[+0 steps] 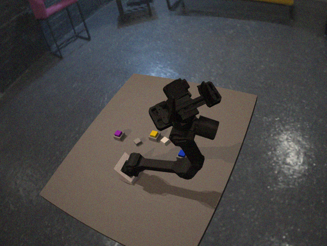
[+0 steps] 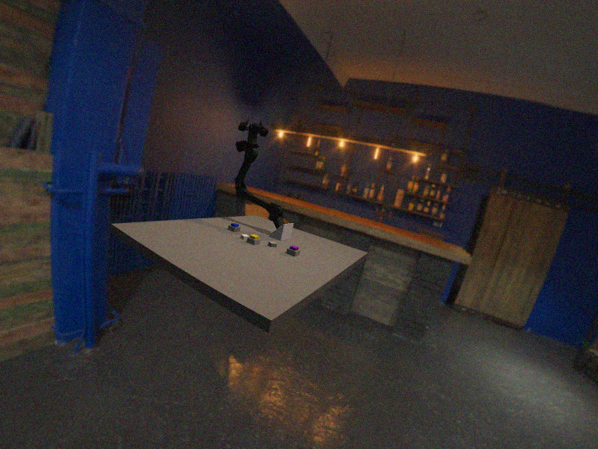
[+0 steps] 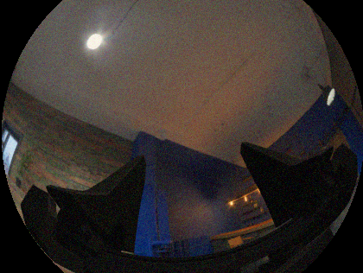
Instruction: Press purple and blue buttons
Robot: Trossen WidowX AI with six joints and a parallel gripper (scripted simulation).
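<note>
My gripper tip is 640 mm above the purple button, 600 mm to the right of it and 290 mm short of it. Round my gripper tip: white block 660 mm below, 330 mm to the left, 330 mm ahead; then yellow button 640 mm below, 400 mm to the left, 340 mm ahead; then blue button 640 mm below, 260 mm ahead, 210 mm to the left.
</note>
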